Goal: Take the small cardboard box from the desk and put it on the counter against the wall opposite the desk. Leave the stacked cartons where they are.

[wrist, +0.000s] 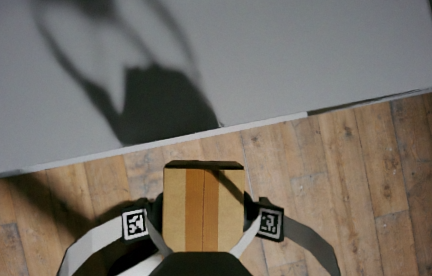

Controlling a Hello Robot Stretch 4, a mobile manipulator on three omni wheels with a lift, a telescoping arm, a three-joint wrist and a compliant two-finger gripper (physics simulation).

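Frame: origin at the robot's base, x ahead, y left, z up, level; centimetres.
Seen in the pictures: end effector, tool point: [203, 208].
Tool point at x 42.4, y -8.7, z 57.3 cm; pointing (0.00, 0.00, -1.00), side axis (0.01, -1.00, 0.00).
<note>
A point is followed by its place in that frame.
The small cardboard box [202, 212] {x 42.9, y -8.6, z 60.5 cm}, tan with a darker tape strip down its middle, is between the two fingertips of my gripper [203, 220] {x 42.4, y -8.6, z 57.4 cm} at the lower centre of the wrist view. The gripper is shut on it, with a dark pad pressed on each side. The box is held over the wooden floor, just short of the edge of a large flat grey surface in the picture. I cannot tell for certain whether this surface [300, 55] {x 58.1, y -19.2, z 50.7 cm} is the counter. The desk and the stacked cartons do not show in the wrist view.
The grey surface's pale edge [265, 122] {x 53.8, y -25.5, z 4.9 cm} runs slantwise across the view, rising to the right, with a dark gap along its right part. The shadow [165, 105] {x 52.0, y -4.2, z 50.7 cm} of the gripper and box falls on the surface. Wooden floor [340, 165] {x 41.1, y -51.8, z -2.7 cm} lies below the edge.
</note>
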